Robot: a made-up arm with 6 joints. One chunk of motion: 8 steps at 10 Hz.
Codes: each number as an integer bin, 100 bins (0 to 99) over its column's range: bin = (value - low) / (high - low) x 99, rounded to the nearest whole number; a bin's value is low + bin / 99 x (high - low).
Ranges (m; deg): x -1.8..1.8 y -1.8..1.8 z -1.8..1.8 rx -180..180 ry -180..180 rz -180..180
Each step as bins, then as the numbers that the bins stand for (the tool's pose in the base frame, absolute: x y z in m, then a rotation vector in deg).
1 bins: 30 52 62 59 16 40
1 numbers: -0.7091 0.0909 0.4545 34.55 -121.82 -34.55
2 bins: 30 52 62 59 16 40
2 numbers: -0.7091 0.0909 0.4545 34.55 -121.82 -34.55
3 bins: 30 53 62 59 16 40
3 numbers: -0.7091 0.1273 0.4545 34.55 -121.82 -34.55
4 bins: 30 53 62 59 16 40
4 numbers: -0.7091 0.1273 0.4545 34.55 -121.82 -34.55
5 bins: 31 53 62 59 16 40
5 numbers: -0.6727 0.1273 0.4545 34.55 -121.82 -34.55
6 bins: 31 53 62 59 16 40
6 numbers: -0.6727 0.1273 0.4545 34.55 -121.82 -34.55
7 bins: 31 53 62 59 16 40
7 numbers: -0.6727 0.1273 0.4545 34.55 -121.82 -34.55
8 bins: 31 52 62 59 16 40
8 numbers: -0.6727 0.0909 0.4545 34.55 -121.82 -34.55
